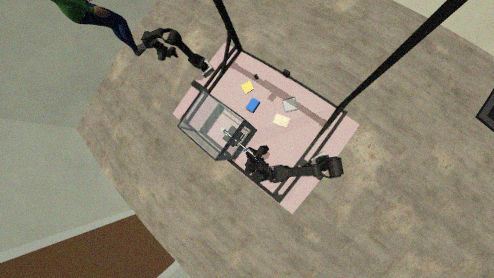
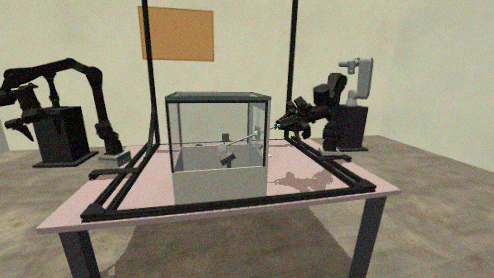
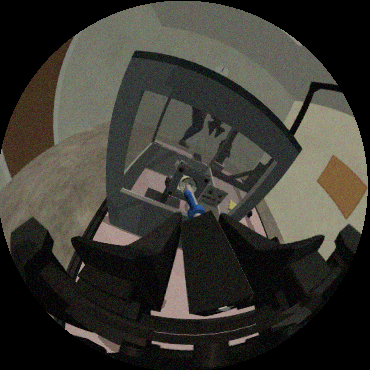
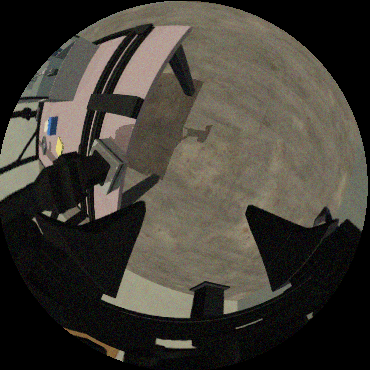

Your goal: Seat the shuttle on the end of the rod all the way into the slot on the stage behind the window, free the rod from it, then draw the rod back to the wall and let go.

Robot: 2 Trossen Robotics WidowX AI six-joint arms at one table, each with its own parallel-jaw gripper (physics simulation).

Labels:
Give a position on a glass-walled box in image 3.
171, 116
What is the right gripper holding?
Nothing.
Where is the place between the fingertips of the left gripper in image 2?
At 276, 125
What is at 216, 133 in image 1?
A glass-walled box.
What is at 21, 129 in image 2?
The right gripper.

